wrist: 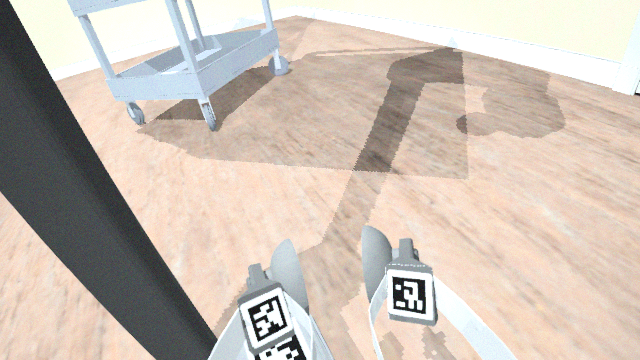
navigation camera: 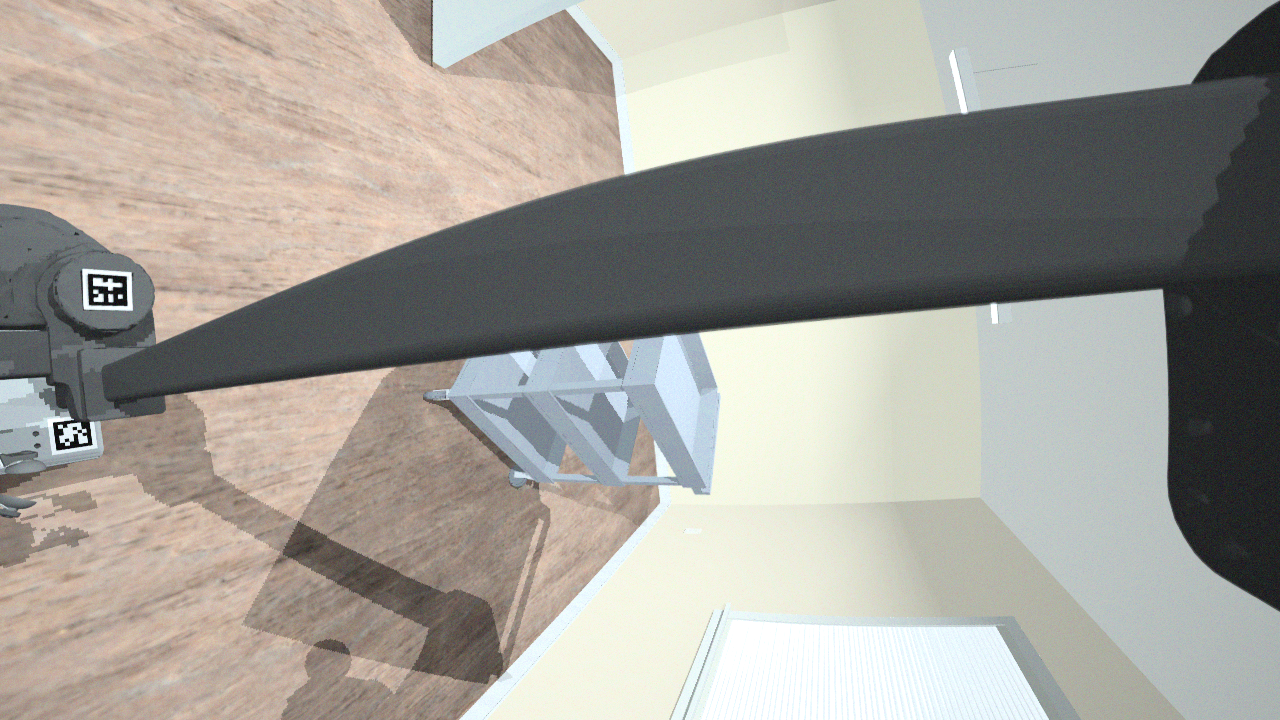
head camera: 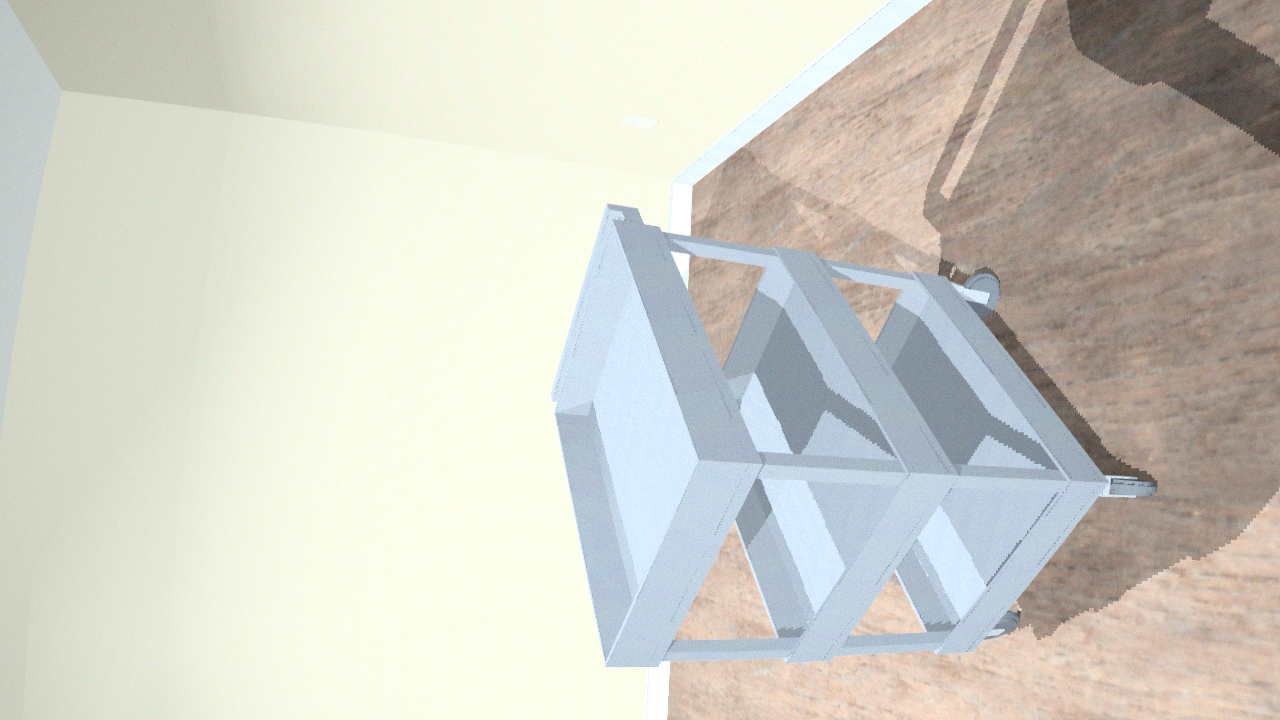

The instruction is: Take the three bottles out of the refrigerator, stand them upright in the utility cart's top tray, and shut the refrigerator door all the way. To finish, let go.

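The grey three-tier utility cart (head camera: 684, 564) (navigation camera: 666, 431) (wrist: 240, 62) stands upright on its wheels near the wall. Its top tray (head camera: 640, 402) faces up in the head view, and no bottle shows in it. My gripper (wrist: 331, 257) (navigation camera: 17, 487) is open, with bare floor showing between its fingertips in the wrist view. It is low over the floor, well apart from the cart. The refrigerator, its door and the three bottles do not show in these views.
A pale flat panel (navigation camera: 478, 31) shows at the top of the navigation view. A window with blinds (navigation camera: 868, 671) is at its bottom. My dark mast (wrist: 90, 175) crosses the wrist view's left side. Walls with white baseboard (wrist: 505, 47) meet behind the cart.
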